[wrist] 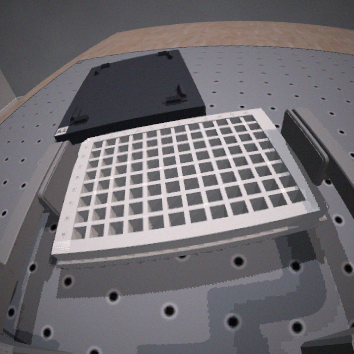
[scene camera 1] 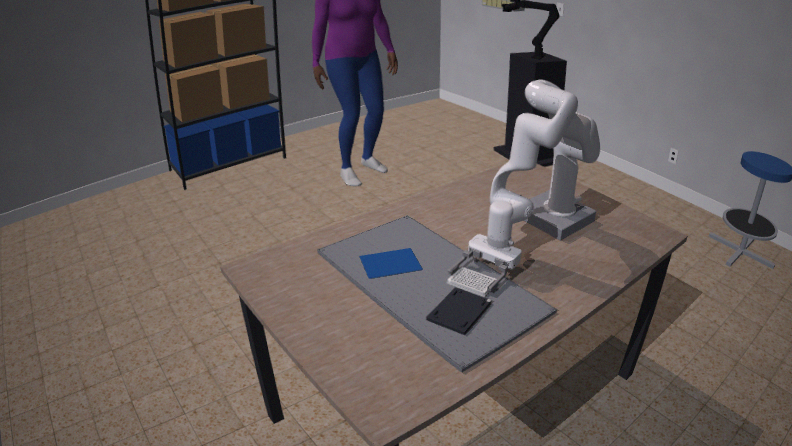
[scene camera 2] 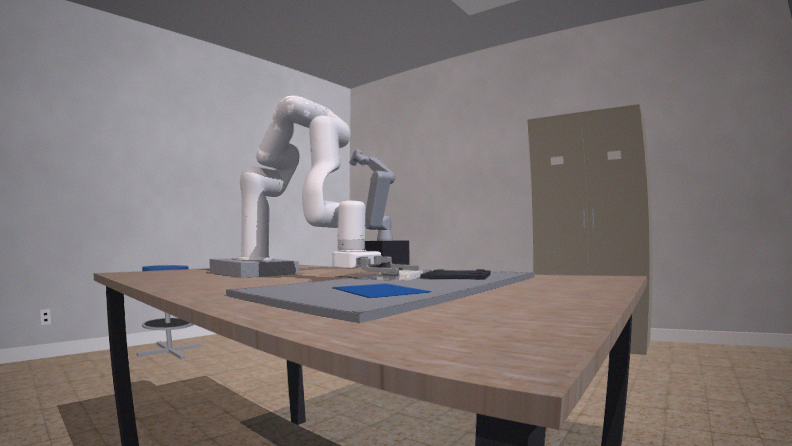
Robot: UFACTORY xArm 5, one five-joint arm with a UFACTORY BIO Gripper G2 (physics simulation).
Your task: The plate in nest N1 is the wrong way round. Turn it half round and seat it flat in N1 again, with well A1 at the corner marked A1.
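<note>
A white 96-well plate [scene camera 1: 472, 281] [scene camera 2: 410, 274] [wrist: 175, 236] is low over the grey perforated board, beside the black nest; whether it touches the board is hard to tell. My gripper [scene camera 1: 471, 283] [wrist: 183, 160] is shut on the plate, with one pad at each short end. Small marks run along the plate's left and far edges in the wrist view, too small to read. The black nest [scene camera 1: 460, 311] [scene camera 2: 455, 274] [wrist: 135, 92] has corner clips and a bare top. Its A1 tag [wrist: 61, 131] is at its near left corner in the wrist view.
A flat blue sheet [scene camera 1: 390, 263] [scene camera 2: 382, 290] lies on the grey board [scene camera 1: 512, 326] [scene camera 2: 310, 301] [wrist: 240, 75]. The board lies on a wooden table [scene camera 1: 343, 354] [scene camera 2: 498, 343]. A person [scene camera 1: 354, 36] stands beyond the table, near a shelf rack [scene camera 1: 279, 110].
</note>
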